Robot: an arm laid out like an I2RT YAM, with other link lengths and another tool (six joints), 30 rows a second.
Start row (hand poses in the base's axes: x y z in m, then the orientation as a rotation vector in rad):
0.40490 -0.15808 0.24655 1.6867 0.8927 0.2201
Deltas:
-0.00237 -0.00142 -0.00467 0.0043 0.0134 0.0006
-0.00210 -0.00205 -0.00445 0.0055 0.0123 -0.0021
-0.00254 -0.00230 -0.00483 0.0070 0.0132 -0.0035
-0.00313 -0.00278 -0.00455 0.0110 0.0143 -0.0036
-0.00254 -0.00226 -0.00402 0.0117 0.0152 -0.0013
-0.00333 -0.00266 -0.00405 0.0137 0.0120 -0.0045
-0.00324 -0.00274 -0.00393 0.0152 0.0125 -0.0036
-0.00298 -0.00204 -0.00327 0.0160 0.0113 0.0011
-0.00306 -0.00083 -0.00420 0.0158 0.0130 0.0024
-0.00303 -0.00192 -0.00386 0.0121 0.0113 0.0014
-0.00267 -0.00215 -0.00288 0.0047 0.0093 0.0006
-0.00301 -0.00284 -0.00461 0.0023 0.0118 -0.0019
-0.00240 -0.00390 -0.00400 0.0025 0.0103 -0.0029
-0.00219 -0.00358 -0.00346 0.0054 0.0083 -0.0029
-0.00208 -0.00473 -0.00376 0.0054 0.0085 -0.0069
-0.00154 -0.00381 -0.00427 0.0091 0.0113 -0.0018
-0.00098 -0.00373 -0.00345 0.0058 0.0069 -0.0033
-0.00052 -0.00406 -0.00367 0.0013 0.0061 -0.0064
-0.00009 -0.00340 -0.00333 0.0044 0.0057 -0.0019
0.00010 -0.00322 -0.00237 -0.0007 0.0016 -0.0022
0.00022 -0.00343 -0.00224 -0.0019 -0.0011 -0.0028
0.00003 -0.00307 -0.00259 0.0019 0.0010 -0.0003
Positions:
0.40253 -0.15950 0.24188 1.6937 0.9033 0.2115
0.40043 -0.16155 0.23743 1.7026 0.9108 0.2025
0.39789 -0.16385 0.23260 1.7137 0.9178 0.1925
0.39476 -0.16663 0.22805 1.7288 0.9256 0.1834
0.39222 -0.16889 0.22403 1.7437 0.9362 0.1754
0.38889 -0.17155 0.21998 1.7611 0.9417 0.1690
0.38565 -0.17429 0.21605 1.7796 0.9484 0.1634
0.38267 -0.17633 0.21278 1.7964 0.9586 0.1622
0.37961 -0.17716 0.20858 1.8128 0.9712 0.1602
0.37658 -0.17908 0.20472 1.8259 0.9814 0.1572
0.37391 -0.18123 0.20184 1.8321 0.9888 0.1516
0.37090 -0.18407 0.19723 1.8379 0.9954 0.1410
0.36850 -0.18797 0.19323 1.8440 1.0001 0.1312
0.36631 -0.19155 0.18977 1.8522 1.0037 0.1247
0.36423 -0.19628 0.18601 1.8624 1.0036 0.1156
0.36269 -0.20009 0.18174 1.8741 1.0107 0.1088
0.36171 -0.20382 0.17829 1.8825 1.0129 0.1035
0.36119 -0.20788 0.17462 1.8882 1.0111 0.0947
0.36110 -0.21128 0.17129 1.8944 1.0137 0.0905
0.36120 -0.21450 0.16892 1.8952 1.0126 0.0874
0.36142 -0.21793 0.16668 1.8946 1.0089 0.0858
0.36145 -0.22100 0.16409 1.8967 1.0095 0.0857

